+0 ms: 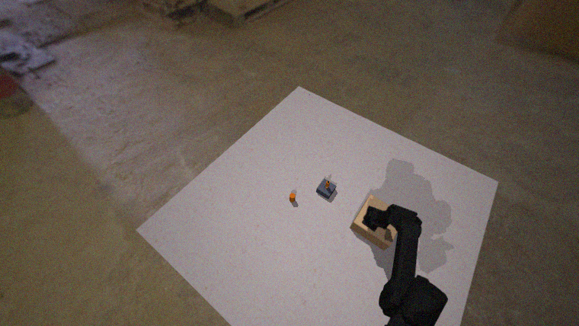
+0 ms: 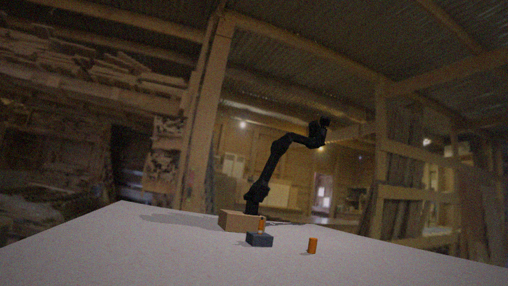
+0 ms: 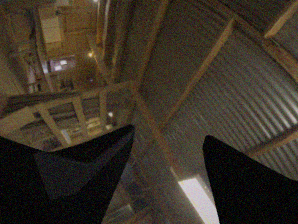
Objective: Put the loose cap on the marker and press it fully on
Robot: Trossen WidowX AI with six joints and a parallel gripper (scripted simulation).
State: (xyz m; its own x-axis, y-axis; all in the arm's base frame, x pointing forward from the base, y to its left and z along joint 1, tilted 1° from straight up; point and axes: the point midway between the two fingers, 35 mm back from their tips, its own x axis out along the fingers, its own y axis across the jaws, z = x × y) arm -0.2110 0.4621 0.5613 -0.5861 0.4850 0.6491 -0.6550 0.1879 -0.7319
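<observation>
Now: the orange cap 630 mm below my gripper tip, 600 mm ahead of it and 360 mm to the right of it.
</observation>
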